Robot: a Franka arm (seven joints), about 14 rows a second.
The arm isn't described. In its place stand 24 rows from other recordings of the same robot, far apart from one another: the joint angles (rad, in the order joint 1, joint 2, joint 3, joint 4, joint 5, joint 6, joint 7), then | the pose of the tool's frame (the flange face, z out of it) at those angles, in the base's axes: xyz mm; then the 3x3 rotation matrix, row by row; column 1 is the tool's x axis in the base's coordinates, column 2 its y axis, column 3 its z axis.
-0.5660 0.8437 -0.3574 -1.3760 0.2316 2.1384 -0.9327 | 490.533 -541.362 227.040; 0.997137 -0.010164 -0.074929; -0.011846 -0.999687 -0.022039; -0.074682 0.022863 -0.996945
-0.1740 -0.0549 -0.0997 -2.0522 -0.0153 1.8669 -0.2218 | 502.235 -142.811 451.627; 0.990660 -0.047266 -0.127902; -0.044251 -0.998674 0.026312; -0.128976 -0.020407 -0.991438
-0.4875 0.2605 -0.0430 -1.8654 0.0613 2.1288 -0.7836 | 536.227 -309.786 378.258; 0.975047 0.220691 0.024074; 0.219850 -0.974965 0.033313; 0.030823 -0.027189 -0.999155
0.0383 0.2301 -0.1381 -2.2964 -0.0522 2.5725 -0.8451 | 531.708 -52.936 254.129; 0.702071 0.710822 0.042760; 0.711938 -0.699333 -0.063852; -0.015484 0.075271 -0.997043
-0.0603 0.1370 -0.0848 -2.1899 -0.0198 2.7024 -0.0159 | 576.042 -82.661 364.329; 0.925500 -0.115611 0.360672; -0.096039 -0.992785 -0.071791; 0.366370 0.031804 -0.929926
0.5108 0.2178 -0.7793 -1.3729 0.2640 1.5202 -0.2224 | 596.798 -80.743 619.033; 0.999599 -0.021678 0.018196; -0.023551 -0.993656 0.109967; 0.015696 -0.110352 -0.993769
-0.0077 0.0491 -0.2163 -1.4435 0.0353 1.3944 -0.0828 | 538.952 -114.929 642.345; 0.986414 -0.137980 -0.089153; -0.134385 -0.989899 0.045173; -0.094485 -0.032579 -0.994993
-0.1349 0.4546 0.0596 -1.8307 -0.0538 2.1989 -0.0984 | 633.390 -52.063 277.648; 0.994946 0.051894 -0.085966; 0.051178 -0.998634 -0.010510; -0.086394 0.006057 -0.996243
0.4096 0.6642 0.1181 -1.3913 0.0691 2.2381 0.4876 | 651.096 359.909 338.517; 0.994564 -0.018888 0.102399; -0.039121 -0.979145 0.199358; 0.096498 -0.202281 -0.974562
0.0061 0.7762 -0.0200 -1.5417 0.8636 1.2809 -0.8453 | 601.863 90.321 201.616; 0.774339 0.086628 -0.626813; 0.622429 -0.282635 0.729863; -0.113932 -0.955308 -0.272775
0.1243 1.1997 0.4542 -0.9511 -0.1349 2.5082 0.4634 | 762.738 297.590 203.213; 0.955552 -0.089486 0.280914; -0.202249 -0.892237 0.403743; 0.214513 -0.442612 -0.870677
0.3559 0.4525 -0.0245 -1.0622 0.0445 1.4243 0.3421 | 629.565 226.648 570.645; 0.995357 -0.004286 -0.096162; -0.004118 -0.999990 0.001945; -0.096169 -0.001540 -0.995364
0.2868 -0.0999 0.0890 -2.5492 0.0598 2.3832 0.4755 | 409.194 161.548 299.971; 0.986820 -0.144540 -0.072765; -0.144488 -0.989488 0.006006; -0.072868 0.004587 -0.997331
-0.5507 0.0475 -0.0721 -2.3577 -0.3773 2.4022 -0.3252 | 408.224 -296.426 308.773; 0.992704 -0.003021 -0.120537; -0.030060 -0.974322 -0.223142; -0.116768 0.225138 -0.967305
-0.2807 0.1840 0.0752 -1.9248 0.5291 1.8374 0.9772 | 568.575 -78.732 386.211; 0.147038 -0.984707 -0.093442; -0.830536 -0.174217 0.529016; -0.537205 -0.000179 -0.843451
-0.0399 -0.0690 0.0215 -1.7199 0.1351 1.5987 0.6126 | 532.441 4.641 594.918; 0.800116 -0.597841 -0.048997; -0.587871 -0.797763 0.134097; -0.119257 -0.078489 -0.989756
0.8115 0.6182 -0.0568 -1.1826 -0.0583 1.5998 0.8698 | 512.953 487.890 413.938; 0.992528 -0.091641 -0.080561; -0.106333 -0.973449 -0.202710; -0.059845 0.209761 -0.975919
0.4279 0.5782 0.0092 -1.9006 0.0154 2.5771 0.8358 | 581.140 270.907 202.776; 0.913602 -0.397955 0.083452; -0.402876 -0.913693 0.053446; 0.054980 -0.082449 -0.995078
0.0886 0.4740 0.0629 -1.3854 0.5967 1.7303 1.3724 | 673.026 146.784 446.030; 0.154201 -0.974666 -0.162010; -0.798302 -0.219519 0.560826; -0.582183 0.042853 -0.811928
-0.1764 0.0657 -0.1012 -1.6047 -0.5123 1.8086 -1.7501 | 562.767 -200.799 604.052; 0.012963 0.999836 0.012682; 0.863167 -0.004787 -0.504896; -0.504752 0.017491 -0.863087
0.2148 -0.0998 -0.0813 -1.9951 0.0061 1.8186 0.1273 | 515.917 68.659 497.809; 0.996931 0.005034 -0.078123; 0.005331 -0.999979 0.003583; -0.078104 -0.003988 -0.996937
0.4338 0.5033 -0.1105 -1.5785 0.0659 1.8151 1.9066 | 618.105 222.061 329.345; -0.020005 -0.968151 -0.249567; -0.996460 0.039692 -0.074106; 0.081651 0.247201 -0.965518
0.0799 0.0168 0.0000 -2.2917 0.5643 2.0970 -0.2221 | 492.422 65.357 332.801; 0.984778 -0.076073 -0.156287; 0.002716 -0.892298 0.451440; -0.173797 -0.444992 -0.878508
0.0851 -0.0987 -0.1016 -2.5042 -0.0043 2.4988 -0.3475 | 467.442 -7.405 327.828; 0.940460 0.326998 0.092771; 0.327890 -0.944698 0.005890; 0.089567 0.024880 -0.995670
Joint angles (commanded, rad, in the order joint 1, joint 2, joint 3, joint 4, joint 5, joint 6, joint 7), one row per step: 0.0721 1.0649 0.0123 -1.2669 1.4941 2.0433 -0.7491; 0.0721 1.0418 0.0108 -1.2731 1.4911 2.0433 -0.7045; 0.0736 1.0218 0.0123 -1.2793 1.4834 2.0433 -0.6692; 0.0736 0.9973 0.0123 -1.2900 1.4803 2.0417 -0.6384; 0.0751 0.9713 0.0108 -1.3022 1.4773 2.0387 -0.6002; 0.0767 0.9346 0.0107 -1.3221 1.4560 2.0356 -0.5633; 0.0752 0.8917 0.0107 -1.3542 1.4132 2.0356 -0.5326; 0.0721 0.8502 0.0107 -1.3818 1.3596 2.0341 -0.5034; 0.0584 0.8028 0.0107 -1.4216 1.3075 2.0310 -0.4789; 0.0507 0.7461 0.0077 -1.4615 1.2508 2.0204 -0.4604
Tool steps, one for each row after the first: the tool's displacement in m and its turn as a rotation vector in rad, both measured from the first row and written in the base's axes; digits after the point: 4 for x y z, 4 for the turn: 0.0030 -0.0006 0.0143 0.0073 0.0235 -0.0144; 0.0045 0.0014 0.0263 0.0114 0.0415 -0.0193; 0.0057 0.0017 0.0398 0.0177 0.0558 -0.0267; 0.0064 0.0025 0.0537 0.0253 0.0770 -0.0350; 0.0055 0.0039 0.0715 0.0194 0.0928 -0.0306; 0.0015 0.0022 0.0873 -0.0079 0.1067 -0.0176; -0.0022 -0.0007 0.1034 -0.0440 0.1154 0.0004; -0.0080 -0.0114 0.1182 -0.0798 0.1269 0.0088; -0.0149 -0.0187 0.1390 -0.1193 0.1257 0.0304
